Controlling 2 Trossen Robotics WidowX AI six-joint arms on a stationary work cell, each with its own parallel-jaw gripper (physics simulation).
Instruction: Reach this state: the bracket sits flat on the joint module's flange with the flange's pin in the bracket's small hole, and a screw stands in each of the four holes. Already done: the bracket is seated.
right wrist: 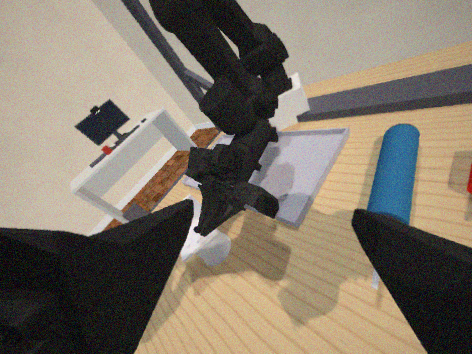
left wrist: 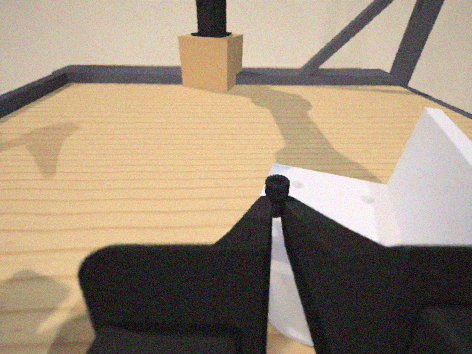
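Pixels of known places: left gripper, fingertip midpoint: [right wrist: 200, 234] [left wrist: 274, 205]; right gripper, fingertip midpoint: [right wrist: 271, 211]; left arm's base, link origin: [right wrist: 279, 89]; right arm's base, link origin: [left wrist: 212, 35].
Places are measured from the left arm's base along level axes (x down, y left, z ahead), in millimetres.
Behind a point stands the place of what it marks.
Note:
The white L-shaped bracket [left wrist: 332, 192] {x 16, y -183, z 379 mm} [right wrist: 192, 245] {x 16, y -164, z 394 mm} lies with its flat plate on the pale joint module [left wrist: 287, 310] {x 63, y -142, z 360 mm} [right wrist: 218, 248] {x 57, y -144, z 383 mm}, its upright wall on the right in the left wrist view. Two holes show in the plate; the other holes and the pin are hidden behind the fingers. My left gripper [left wrist: 274, 205] {x 9, y -144, z 382 mm} [right wrist: 200, 234] {x 9, y -144, z 382 mm} is shut on a black screw [left wrist: 277, 187] {x -7, y -139, z 377 mm}, head up, over the plate's near left part. I cannot tell whether the screw's tip is in a hole. My right gripper is open and empty, away from the bracket.
In the right wrist view a grey tray [right wrist: 322, 172] {x 66, y 45, z 267 mm} lies behind the left arm, with a white block [right wrist: 292, 107] {x 37, y 16, z 50 mm} beyond it. A blue cylinder [right wrist: 397, 167] {x 42, y 133, z 320 mm} lies near the right finger, and a red thing [right wrist: 470, 180] {x 58, y 184, z 349 mm} is at the right edge.

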